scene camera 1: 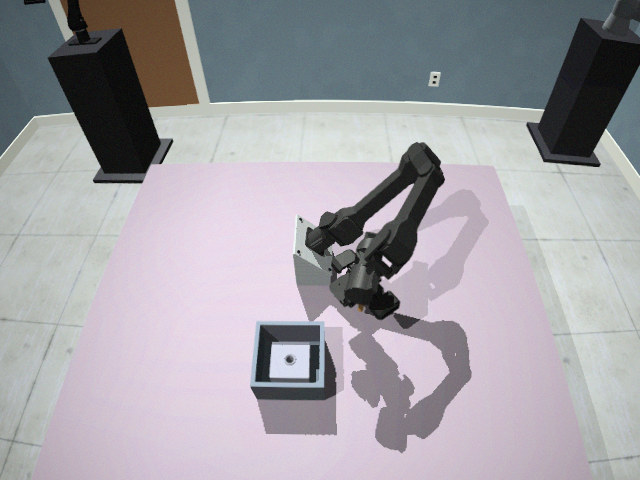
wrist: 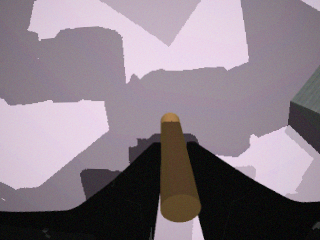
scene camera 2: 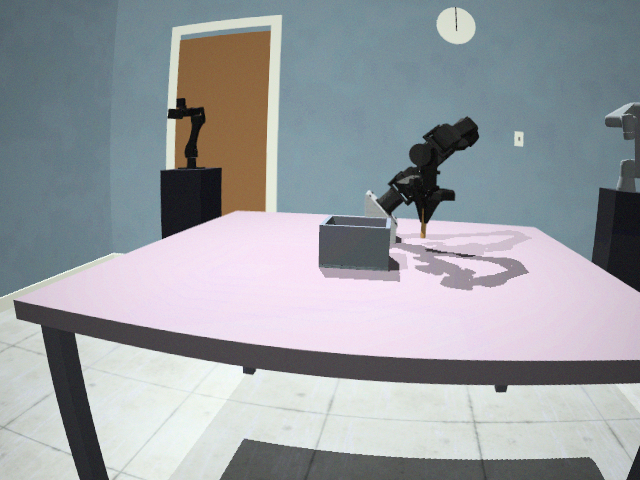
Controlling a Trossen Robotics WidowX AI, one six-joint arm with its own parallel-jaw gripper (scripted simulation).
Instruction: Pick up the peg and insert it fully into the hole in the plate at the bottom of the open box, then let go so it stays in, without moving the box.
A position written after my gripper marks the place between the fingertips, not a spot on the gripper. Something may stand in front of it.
Note:
In view: my gripper [scene camera 2: 423,223], a peg [wrist: 179,201] and a grey box [scene camera 1: 266,332].
The grey box is seen too in scene camera 2 [scene camera 2: 355,246]. My gripper is seen too in scene camera 1 [scene camera 1: 361,301] and in the wrist view [wrist: 173,149]. The wrist view does not show the grey box: it is out of frame.

